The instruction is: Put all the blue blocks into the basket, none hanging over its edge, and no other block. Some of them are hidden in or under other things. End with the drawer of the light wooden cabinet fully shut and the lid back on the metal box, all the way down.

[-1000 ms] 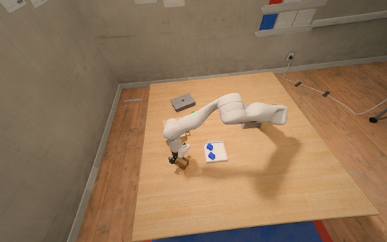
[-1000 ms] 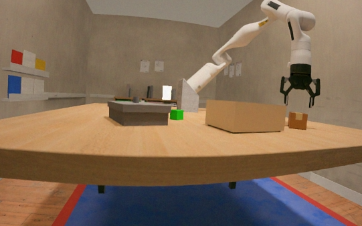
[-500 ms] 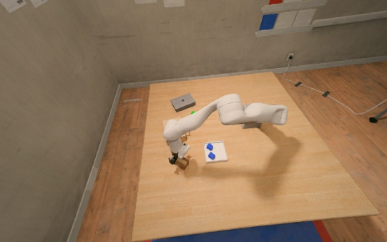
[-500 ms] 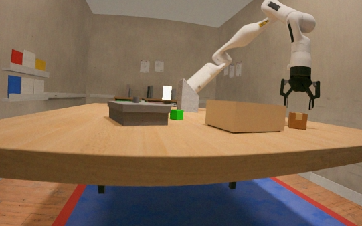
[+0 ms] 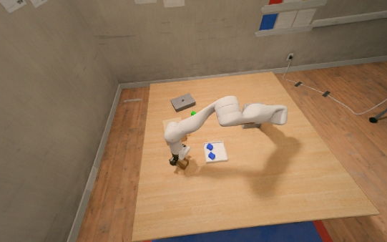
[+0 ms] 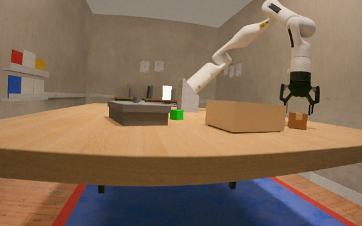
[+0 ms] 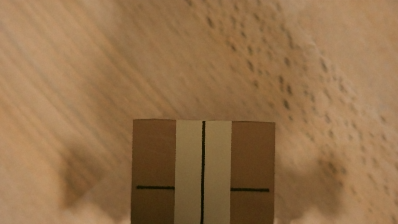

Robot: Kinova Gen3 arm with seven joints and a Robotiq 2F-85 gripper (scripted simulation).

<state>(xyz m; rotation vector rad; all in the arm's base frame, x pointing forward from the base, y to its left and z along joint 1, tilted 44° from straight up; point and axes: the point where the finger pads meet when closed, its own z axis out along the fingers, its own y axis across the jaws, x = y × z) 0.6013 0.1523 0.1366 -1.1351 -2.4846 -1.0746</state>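
Right now my hand is 2 cm above the brown cardboard box. The rest, counted from my hand: red block: 2 cm behind, 2 cm to the left, 4 cm below; light wooden cabinet: 25 cm to the right, 2 cm below; drawer: 1 cm behind, 25 cm to the right, 2 cm below.
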